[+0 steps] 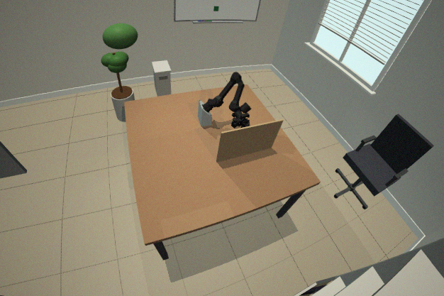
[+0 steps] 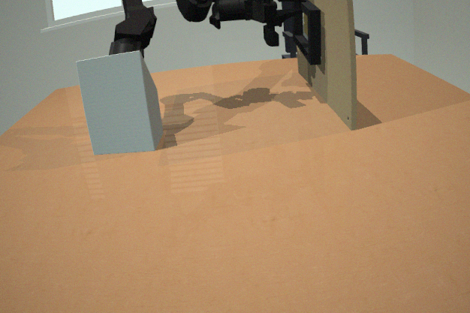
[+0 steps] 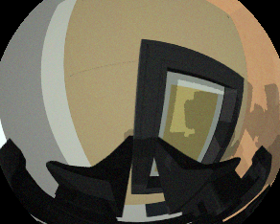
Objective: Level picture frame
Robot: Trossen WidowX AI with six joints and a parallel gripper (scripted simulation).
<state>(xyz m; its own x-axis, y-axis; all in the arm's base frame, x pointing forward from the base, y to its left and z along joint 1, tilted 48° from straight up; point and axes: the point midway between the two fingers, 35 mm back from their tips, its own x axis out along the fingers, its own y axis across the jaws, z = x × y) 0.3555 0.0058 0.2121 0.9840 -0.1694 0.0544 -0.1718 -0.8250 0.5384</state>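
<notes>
The black picture frame is 5 cm below my gripper tip, 1 cm to the left of it and 1 cm ahead of it. From my gripper tip the other things lie so: tan wall board (7 cm below, 2 cm ahead).
</notes>
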